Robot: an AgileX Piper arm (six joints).
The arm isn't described. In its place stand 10 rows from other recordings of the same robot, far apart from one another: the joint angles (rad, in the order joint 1, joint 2, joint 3, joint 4, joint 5, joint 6), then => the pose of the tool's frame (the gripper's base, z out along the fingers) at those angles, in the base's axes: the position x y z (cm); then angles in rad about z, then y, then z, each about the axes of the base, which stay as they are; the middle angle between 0 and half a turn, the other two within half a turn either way.
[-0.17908, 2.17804, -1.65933, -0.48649, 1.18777, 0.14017] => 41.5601, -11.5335, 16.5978, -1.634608, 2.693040, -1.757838
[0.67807, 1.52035, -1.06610, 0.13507, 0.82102, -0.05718] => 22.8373, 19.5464, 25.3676, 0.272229, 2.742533, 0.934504
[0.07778, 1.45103, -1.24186, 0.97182, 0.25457, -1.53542] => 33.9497, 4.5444, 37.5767, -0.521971, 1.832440, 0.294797
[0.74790, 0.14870, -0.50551, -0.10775, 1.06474, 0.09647] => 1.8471, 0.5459, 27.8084, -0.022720, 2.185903, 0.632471
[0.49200, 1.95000, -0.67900, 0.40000, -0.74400, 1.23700] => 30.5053, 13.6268, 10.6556, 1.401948, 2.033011, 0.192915
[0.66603, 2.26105, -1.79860, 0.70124, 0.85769, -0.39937] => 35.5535, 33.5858, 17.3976, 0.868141, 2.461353, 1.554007
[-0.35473, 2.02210, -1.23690, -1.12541, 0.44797, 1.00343] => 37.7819, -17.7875, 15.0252, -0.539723, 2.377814, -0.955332
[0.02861, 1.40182, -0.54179, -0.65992, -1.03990, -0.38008] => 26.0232, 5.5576, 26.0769, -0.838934, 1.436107, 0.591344
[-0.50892, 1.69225, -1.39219, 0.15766, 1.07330, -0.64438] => 31.0055, -15.8615, 28.0790, -0.135417, 2.821193, -0.055445
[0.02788, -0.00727, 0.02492, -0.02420, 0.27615, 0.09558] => 5.5000, 0.0933, 18.0260, 0.070914, 1.777311, 0.021139
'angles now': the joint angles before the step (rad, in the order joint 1, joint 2, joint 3, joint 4, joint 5, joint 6). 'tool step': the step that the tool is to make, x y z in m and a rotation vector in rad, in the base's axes. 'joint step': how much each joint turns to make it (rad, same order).
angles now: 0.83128, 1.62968, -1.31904, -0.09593, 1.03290, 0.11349
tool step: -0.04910, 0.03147, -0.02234, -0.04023, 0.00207, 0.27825
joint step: 0.17384, -0.00002, 0.08726, 0.00771, -0.06258, -0.10608
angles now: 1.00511, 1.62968, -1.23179, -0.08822, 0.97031, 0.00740
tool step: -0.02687, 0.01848, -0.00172, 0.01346, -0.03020, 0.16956
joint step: 0.09836, 0.00000, 0.01051, 0.00088, -0.04238, -0.07148
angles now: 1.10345, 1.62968, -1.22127, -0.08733, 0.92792, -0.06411
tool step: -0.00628, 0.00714, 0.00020, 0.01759, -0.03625, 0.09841
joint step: 0.02633, 0.00187, 0.00148, -0.00181, -0.04026, -0.07250
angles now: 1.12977, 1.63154, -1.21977, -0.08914, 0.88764, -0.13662
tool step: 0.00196, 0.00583, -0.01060, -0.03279, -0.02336, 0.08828
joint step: 0.00302, 0.03355, 0.00002, -0.00593, -0.02008, -0.08714
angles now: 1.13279, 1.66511, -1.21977, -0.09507, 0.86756, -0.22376
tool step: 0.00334, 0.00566, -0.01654, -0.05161, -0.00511, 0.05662
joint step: 0.00001, 0.04930, 0.00004, -0.00988, -0.00898, -0.05517
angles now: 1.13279, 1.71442, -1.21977, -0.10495, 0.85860, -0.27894
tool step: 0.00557, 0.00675, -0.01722, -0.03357, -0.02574, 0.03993
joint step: 0.00000, 0.05275, -0.00002, -0.03635, -0.03549, -0.02175
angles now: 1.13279, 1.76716, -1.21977, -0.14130, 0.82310, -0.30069
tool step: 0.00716, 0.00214, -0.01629, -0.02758, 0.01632, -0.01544
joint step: -0.01630, 0.04670, -0.00001, 0.00209, -0.01491, 0.00002
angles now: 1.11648, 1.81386, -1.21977, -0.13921, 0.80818, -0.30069
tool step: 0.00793, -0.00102, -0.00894, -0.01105, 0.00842, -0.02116
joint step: -0.02161, 0.02552, -0.00001, 0.00202, -0.01197, -0.00002
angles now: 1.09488, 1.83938, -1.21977, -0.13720, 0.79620, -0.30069
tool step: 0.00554, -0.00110, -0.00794, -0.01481, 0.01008, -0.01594
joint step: -0.01541, 0.02210, 0.00003, 0.00202, -0.00437, -0.00001
